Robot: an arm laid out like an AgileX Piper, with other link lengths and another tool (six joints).
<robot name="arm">
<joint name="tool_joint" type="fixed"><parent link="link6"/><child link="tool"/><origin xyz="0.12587 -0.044 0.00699" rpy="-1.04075 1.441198 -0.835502"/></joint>
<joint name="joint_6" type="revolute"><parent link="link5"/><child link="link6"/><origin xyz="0.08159 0 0.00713"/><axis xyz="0.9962 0 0.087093"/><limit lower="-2.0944" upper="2.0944"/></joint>
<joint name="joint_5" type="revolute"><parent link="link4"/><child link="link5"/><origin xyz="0 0 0"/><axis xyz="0 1 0"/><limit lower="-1.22" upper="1.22"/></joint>
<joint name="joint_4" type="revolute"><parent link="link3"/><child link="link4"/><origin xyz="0.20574 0 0.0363"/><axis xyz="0.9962 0 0.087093"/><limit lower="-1.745" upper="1.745"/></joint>
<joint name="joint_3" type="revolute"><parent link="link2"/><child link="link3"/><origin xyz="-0.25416 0 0.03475"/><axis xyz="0 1 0"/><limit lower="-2.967" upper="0"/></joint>
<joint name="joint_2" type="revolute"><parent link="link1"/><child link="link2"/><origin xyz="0 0 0"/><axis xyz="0 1 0"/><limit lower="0" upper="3.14"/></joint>
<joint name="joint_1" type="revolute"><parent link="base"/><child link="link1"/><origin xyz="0 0 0.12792"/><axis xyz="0 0 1"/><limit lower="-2.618" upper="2.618"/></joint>
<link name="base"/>
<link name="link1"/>
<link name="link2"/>
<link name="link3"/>
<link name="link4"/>
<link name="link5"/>
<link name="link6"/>
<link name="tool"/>
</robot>
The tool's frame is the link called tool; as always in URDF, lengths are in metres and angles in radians.
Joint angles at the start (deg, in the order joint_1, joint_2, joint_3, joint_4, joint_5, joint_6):
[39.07, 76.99, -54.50, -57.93, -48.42, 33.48]
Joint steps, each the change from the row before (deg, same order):
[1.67, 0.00, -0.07, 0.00, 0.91, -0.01]
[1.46, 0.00, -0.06, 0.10, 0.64, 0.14]
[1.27, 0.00, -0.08, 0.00, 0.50, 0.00]
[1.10, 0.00, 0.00, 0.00, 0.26, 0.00]
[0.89, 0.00, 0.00, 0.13, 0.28, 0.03]
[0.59, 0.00, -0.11, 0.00, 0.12, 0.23]
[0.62, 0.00, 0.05, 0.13, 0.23, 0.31]
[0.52, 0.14, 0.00, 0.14, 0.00, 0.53]
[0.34, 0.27, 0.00, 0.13, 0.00, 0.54]
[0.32, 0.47, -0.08, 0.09, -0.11, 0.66]
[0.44, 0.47, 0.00, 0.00, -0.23, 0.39]
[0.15, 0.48, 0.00, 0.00, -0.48, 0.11]
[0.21, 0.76, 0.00, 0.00, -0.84, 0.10]
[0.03, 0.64, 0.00, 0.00, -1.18, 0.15]
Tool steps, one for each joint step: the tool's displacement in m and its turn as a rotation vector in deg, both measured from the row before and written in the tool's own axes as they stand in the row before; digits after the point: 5 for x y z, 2 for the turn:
[-0.00136, 0.00647, 0.00557, -1.02, -0.05, 0.23]
[-0.00168, 0.00575, 0.00489, -0.90, -0.25, 0.37]
[-0.00184, 0.00519, 0.00437, -0.86, -0.21, 0.12]
[-0.00175, 0.00500, 0.00388, -0.85, -0.29, 0.12]
[-0.00126, 0.00367, 0.00297, -0.57, -0.24, 0.22]
[-0.00149, 0.00240, 0.00215, -0.43, -0.29, 0.20]
[-0.00026, 0.00264, 0.00200, -0.37, -0.18, 0.50]
[0.00015, 0.00239, 0.00219, -0.41, -0.33, 0.74]
[0.00156, 0.00152, 0.00186, -0.29, -0.16, 0.83]
[0.00239, 0.00145, 0.00246, -0.38, -0.17, 0.99]
[0.00215, 0.00263, 0.00304, -0.62, -0.16, 0.72]
[0.00185, 0.00151, 0.00216, -0.49, -0.19, 0.39]
[0.00270, 0.00237, 0.00335, -0.79, -0.34, 0.54]
[0.00115, 0.00203, 0.00261, -0.77, -0.64, 0.43]

